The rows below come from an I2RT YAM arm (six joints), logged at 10 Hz.
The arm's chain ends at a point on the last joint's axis. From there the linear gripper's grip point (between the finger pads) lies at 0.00 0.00 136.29 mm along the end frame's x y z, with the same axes.
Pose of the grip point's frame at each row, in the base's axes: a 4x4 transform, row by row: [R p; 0 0 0 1], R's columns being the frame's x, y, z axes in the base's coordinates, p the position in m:
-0.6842 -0.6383 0.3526 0.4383; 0.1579 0.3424 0.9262 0.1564; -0.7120 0.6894 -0.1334 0.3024; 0 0 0 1
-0.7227 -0.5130 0.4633 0.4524; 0.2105 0.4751 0.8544 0.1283; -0.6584 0.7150 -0.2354 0.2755; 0 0 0 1
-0.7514 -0.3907 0.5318 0.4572; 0.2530 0.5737 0.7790 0.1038; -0.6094 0.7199 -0.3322 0.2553; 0 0 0 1
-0.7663 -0.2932 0.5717 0.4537; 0.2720 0.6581 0.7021 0.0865; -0.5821 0.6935 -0.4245 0.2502; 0 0 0 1
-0.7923 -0.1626 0.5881 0.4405; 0.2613 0.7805 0.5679 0.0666; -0.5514 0.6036 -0.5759 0.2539; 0 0 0 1
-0.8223 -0.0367 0.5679 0.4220; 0.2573 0.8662 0.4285 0.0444; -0.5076 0.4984 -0.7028 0.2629; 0 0 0 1
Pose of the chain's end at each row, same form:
-0.6842 -0.6383 0.3526 0.3902; 0.1579 0.3424 0.9262 0.0302; -0.7120 0.6894 -0.1334 0.3206; 0 0 0 1
-0.7227 -0.5130 0.4633 0.3893; 0.2105 0.4751 0.8544 0.0119; -0.6584 0.7150 -0.2354 0.3076; 0 0 0 1
-0.7514 -0.3907 0.5318 0.3847; 0.2530 0.5737 0.7790 -0.0024; -0.6094 0.7199 -0.3322 0.3006; 0 0 0 1
-0.7663 -0.2932 0.5717 0.3758; 0.2720 0.6581 0.7021 -0.0092; -0.5821 0.6935 -0.4245 0.3081; 0 0 0 1
-0.7923 -0.1626 0.5881 0.3603; 0.2613 0.7805 0.5679 -0.0108; -0.5514 0.6036 -0.5759 0.3324; 0 0 0 1
-0.8223 -0.0367 0.5679 0.3446; 0.2573 0.8662 0.4285 -0.0140; -0.5076 0.4984 -0.7028 0.3587; 0 0 0 1

